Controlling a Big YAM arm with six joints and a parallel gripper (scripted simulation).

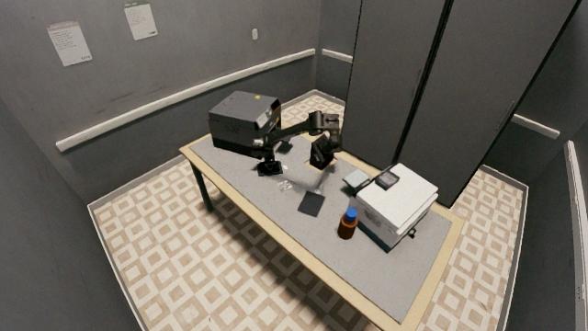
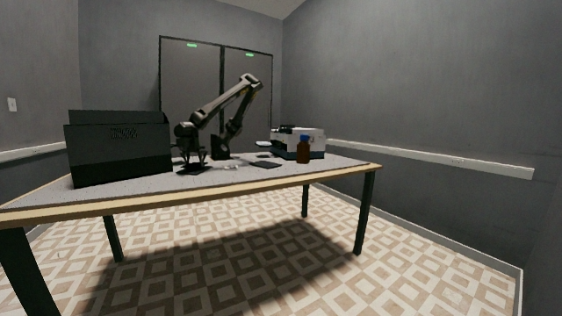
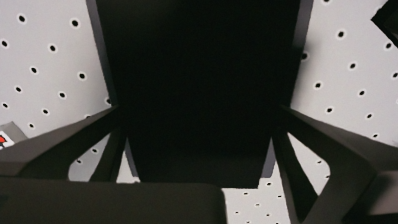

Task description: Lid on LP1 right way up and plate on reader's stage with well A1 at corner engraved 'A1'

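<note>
The LP1 label is 8 cm behind my hand, 7 cm to the left of it and 3 cm below it. Round my hand: dark lid: right at my hand; then dark flat pad: 6 cm ahead, 39 cm to the left, 3 cm below; then white multi-well plate: 20 cm behind, 52 cm to the left, 6 cm above.
</note>
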